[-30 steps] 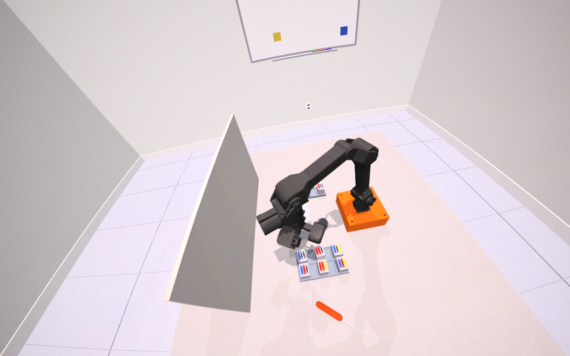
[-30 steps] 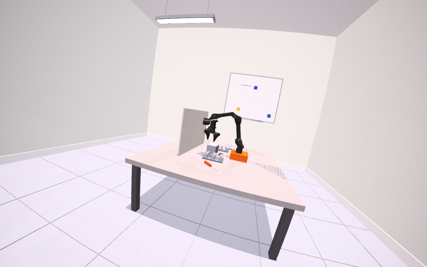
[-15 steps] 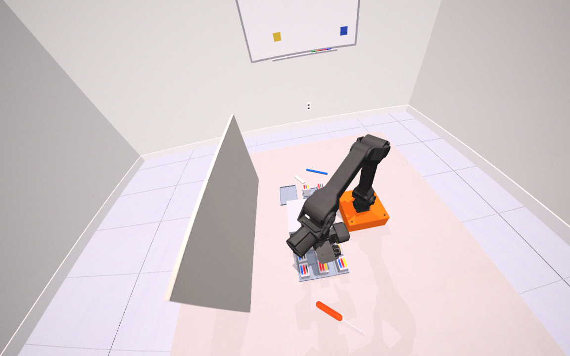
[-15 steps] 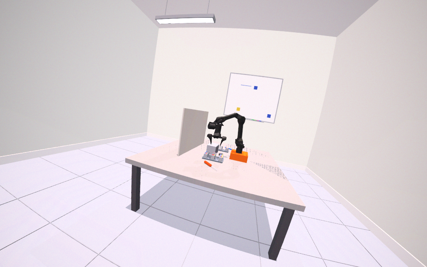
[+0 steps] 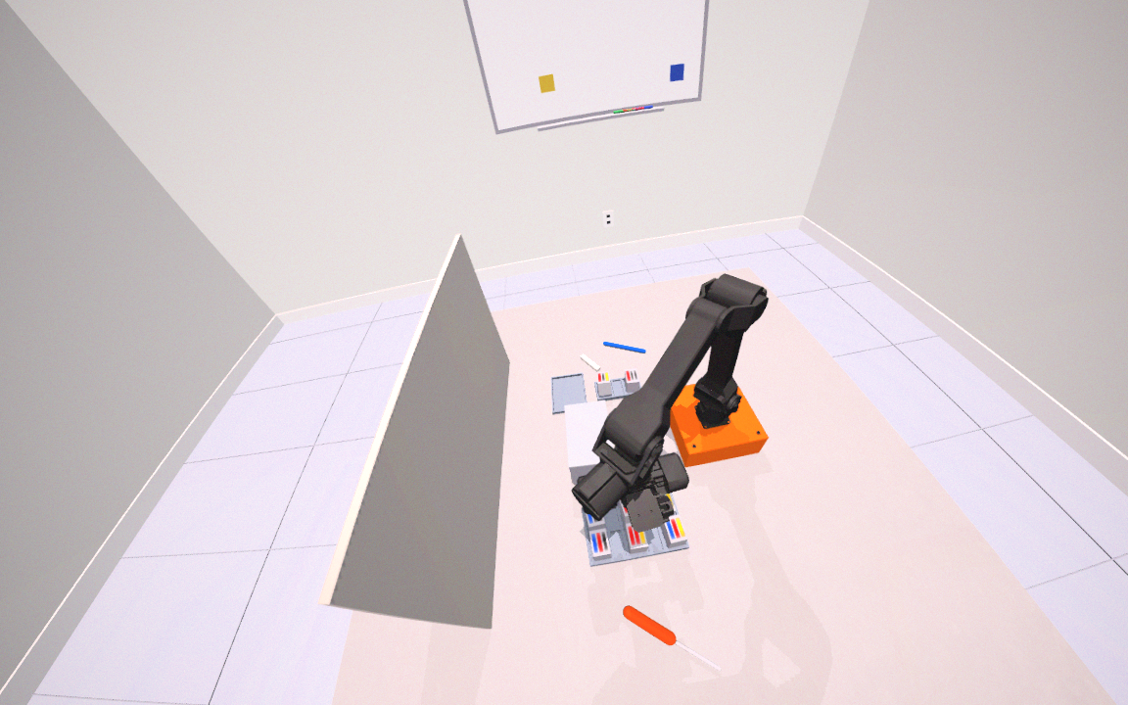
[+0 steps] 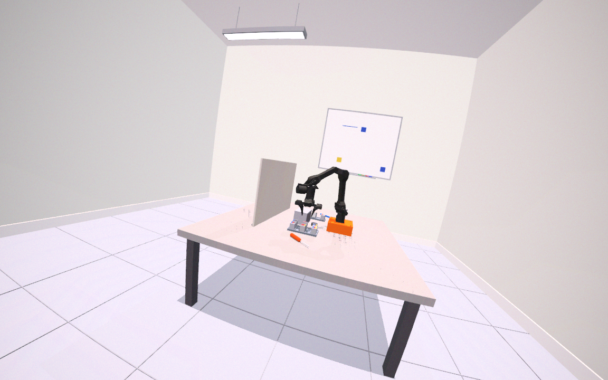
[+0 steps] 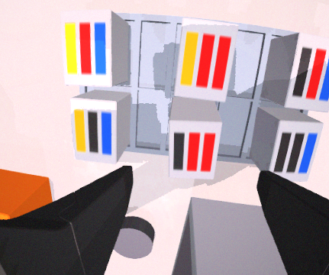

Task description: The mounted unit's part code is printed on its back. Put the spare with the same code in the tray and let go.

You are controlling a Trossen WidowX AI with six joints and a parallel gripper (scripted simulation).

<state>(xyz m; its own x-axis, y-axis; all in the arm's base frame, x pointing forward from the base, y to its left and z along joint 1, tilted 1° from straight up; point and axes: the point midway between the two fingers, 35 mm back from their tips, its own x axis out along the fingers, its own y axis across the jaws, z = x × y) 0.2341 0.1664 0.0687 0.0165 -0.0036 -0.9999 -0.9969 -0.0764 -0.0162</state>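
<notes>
Right now my gripper tip is 5 cm above the grey spare block. From my gripper tip the other things lie so: small holder (5 cm behind, 34 cm to the right, 9 cm below); dark disc (5 cm behind, 14 cm to the right, 9 cm below); white mounted unit (6 cm ahead, 16 cm to the right, 5 cm below).
</notes>
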